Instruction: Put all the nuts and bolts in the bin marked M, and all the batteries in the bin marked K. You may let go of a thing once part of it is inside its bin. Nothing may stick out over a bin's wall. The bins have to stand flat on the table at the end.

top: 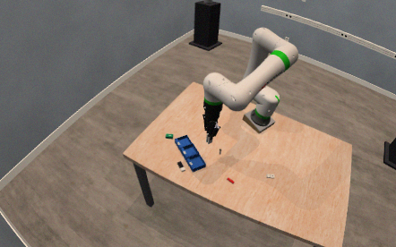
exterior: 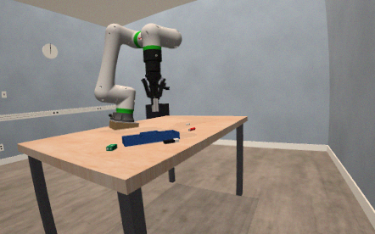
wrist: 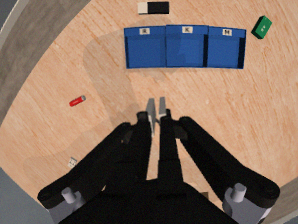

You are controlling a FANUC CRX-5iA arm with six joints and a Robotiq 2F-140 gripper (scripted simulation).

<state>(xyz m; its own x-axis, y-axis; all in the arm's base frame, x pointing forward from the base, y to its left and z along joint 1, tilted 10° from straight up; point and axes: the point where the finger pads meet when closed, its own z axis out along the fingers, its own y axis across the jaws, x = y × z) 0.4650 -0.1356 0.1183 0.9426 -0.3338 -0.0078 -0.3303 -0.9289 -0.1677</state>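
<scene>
My gripper is now 140 mm above the joined blue bins, 90 mm to the left of it and 60 mm short of it. From my hand the other things lie so: red battery: 210 mm to the left, 150 mm below, 70 mm ahead; green battery: 290 mm to the right, 150 mm below, 40 mm ahead; small dark bolt: 150 mm below, 80 mm behind, 40 mm to the left.
</scene>
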